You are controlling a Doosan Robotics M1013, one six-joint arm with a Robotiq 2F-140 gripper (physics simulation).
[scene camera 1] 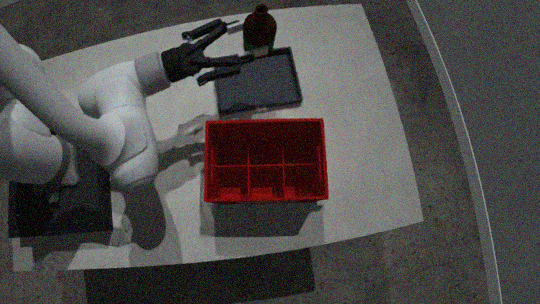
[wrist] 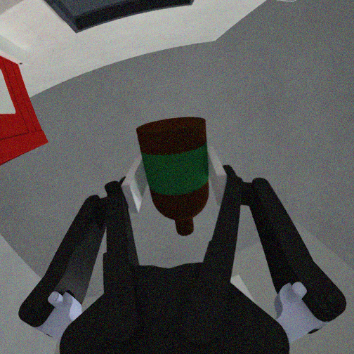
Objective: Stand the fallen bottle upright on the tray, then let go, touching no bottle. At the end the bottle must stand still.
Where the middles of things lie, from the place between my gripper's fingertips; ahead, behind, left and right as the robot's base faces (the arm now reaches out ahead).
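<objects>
The brown bottle (scene camera 1: 258, 30) is 3 cm above my hand, and it sits 1 cm behind it.
</objects>
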